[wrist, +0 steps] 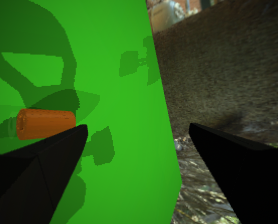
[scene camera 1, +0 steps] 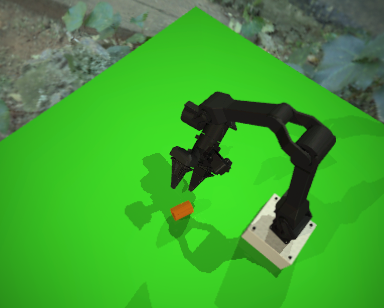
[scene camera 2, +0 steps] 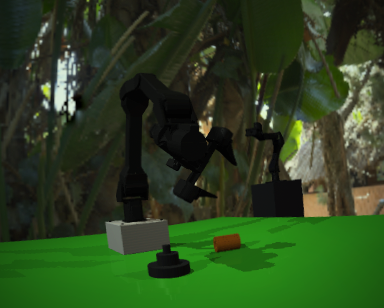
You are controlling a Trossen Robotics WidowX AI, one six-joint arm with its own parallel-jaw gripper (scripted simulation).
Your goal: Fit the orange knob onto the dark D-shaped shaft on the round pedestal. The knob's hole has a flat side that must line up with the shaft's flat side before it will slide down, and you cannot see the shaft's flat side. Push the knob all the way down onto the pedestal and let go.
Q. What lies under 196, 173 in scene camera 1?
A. My gripper.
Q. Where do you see an orange knob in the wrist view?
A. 31, 123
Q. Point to a dark round pedestal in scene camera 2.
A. At 167, 265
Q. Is my gripper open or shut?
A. Open.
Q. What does my gripper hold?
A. Nothing.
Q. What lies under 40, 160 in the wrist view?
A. My gripper.
